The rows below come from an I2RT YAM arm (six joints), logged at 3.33 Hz.
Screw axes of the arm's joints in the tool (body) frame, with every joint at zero. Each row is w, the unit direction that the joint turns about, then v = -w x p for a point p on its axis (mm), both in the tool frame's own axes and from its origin. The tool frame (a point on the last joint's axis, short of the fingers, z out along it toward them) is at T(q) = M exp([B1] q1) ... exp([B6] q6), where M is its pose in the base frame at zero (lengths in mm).
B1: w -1 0 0 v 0 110.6 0
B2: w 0 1 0 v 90.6 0 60
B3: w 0 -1 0 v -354.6 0 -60
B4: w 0 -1 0 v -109.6 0 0
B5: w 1 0 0 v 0 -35.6 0
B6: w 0 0 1 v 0 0 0
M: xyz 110.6 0 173.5 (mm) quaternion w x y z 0.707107 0 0.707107 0
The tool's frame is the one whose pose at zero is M.
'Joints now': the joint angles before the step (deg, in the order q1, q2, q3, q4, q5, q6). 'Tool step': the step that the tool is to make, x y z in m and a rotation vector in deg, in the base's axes. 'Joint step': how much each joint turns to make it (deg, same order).
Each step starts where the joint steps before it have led.
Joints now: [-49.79, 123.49, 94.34, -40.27, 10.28, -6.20]
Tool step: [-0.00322, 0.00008, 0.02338, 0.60, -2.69, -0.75]
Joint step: [-0.48, -2.12, 1.98, -3.02, -2.19, 1.15]
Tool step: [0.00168, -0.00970, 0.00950, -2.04, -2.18, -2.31]
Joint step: [-0.60, 0.58, 2.62, 0.67, 0.31, 1.75]
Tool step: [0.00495, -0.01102, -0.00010, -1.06, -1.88, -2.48]
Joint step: [-0.37, 2.13, 3.03, 0.78, 0.18, 2.27]
